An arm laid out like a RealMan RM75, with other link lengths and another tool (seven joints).
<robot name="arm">
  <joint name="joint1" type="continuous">
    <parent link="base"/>
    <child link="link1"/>
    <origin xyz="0 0 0.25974"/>
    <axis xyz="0 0 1"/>
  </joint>
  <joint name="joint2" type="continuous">
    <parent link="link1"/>
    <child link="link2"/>
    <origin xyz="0 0 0" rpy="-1.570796 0 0"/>
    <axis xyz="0 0 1"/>
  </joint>
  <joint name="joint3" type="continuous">
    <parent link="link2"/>
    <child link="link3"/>
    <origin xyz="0 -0.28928 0" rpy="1.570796 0 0"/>
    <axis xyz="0 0 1"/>
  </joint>
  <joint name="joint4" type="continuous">
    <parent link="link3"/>
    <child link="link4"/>
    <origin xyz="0 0 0" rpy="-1.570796 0 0"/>
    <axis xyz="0 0 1"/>
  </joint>
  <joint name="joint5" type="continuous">
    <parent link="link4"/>
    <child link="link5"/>
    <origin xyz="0 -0.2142 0" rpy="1.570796 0 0"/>
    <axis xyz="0 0 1"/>
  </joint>
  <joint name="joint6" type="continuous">
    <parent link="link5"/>
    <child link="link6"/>
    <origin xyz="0 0 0" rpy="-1.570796 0 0"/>
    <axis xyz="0 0 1"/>
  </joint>
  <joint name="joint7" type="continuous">
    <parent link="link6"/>
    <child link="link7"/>
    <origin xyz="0 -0.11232 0" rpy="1.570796 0 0"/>
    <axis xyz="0 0 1"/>
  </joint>
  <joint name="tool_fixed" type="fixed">
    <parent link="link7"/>
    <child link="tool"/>
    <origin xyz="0.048 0.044 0.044" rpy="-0.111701 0 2.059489"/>
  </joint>
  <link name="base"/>
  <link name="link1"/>
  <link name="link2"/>
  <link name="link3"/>
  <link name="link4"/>
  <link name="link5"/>
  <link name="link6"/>
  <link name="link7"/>
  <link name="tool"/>
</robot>
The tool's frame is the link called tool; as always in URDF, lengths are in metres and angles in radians. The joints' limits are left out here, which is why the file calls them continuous.
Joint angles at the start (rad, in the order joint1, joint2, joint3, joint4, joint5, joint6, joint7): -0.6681 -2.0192 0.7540 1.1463 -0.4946 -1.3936 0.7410
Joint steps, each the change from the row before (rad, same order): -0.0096 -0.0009 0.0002 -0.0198 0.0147 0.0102 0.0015; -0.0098 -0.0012 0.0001 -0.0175 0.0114 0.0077 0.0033; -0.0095 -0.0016 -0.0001 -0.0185 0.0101 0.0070 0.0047; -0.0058 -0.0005 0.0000 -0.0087 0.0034 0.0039 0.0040; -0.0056 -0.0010 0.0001 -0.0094 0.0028 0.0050 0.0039; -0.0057 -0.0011 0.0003 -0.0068 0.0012 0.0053 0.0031; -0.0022 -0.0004 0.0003 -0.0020 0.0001 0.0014 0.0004; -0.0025 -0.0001 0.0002 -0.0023 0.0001 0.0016 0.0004; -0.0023 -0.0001 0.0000 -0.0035 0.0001 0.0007 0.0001; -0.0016 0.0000 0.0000 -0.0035 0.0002 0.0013 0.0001; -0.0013 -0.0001 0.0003 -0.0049 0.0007 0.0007 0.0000
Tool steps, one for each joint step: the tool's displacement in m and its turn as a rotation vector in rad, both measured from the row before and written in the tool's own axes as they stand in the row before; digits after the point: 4 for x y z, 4 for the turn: 0.0005 -0.0007 0.0046 -0.0116 0.0018 0.0029; 0.0011 -0.0014 0.0039 -0.0083 0.0034 0.0057; 0.0016 -0.0013 0.0041 -0.0078 0.0056 0.0064; 0.0008 -0.0015 0.0016 -0.0015 0.0019 0.0057; 0.0010 -0.0015 0.0019 -0.0009 0.0022 0.0051; 0.0007 -0.0022 0.0012 0.0016 0.0004 0.0052; 0.0003 -0.0010 0.0003 0.0009 0.0004 0.0016; 0.0002 -0.0010 0.0003 0.0010 0.0002 0.0016; 0.0004 -0.0007 0.0005 0.0002 0.0021 0.0007; 0.0002 -0.0004 0.0006 -0.0001 0.0015 0.0001; 0.0005 0.0000 0.0010 -0.0016 0.0033 -0.0003
